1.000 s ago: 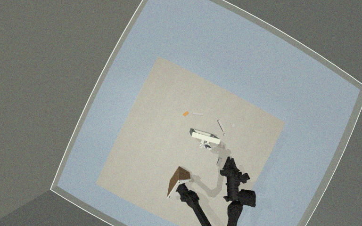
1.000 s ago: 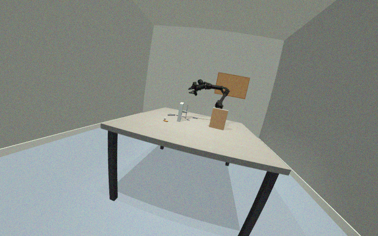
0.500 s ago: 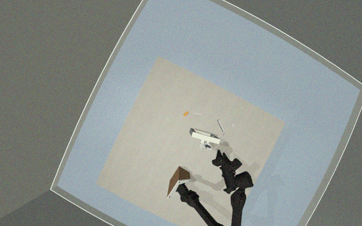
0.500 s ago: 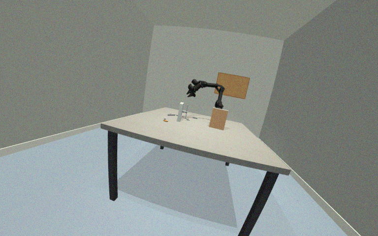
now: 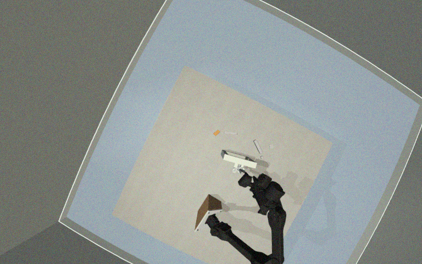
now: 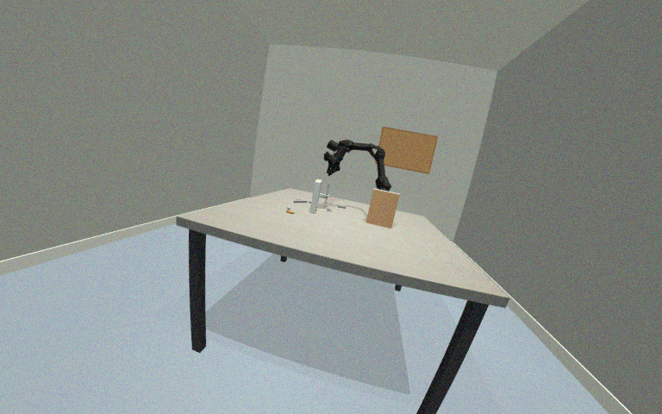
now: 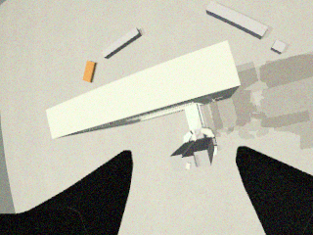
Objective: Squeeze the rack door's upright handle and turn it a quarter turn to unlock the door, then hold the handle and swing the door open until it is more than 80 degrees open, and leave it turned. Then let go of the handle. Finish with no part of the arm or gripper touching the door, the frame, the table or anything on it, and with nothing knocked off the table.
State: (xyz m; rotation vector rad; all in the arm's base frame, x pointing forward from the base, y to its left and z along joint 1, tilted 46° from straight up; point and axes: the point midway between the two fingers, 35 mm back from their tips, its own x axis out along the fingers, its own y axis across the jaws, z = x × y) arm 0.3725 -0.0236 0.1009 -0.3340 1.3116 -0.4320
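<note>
Now: the grey handle 13 cm below my gripper tip, 3 cm behind it and 1 cm to the left of it. The rest, counted from my gripper tip: grey bar 23 cm below, 17 cm ahead, 6 cm to the right; then orange block 26 cm to the left, 23 cm below, 14 cm ahead.
</note>
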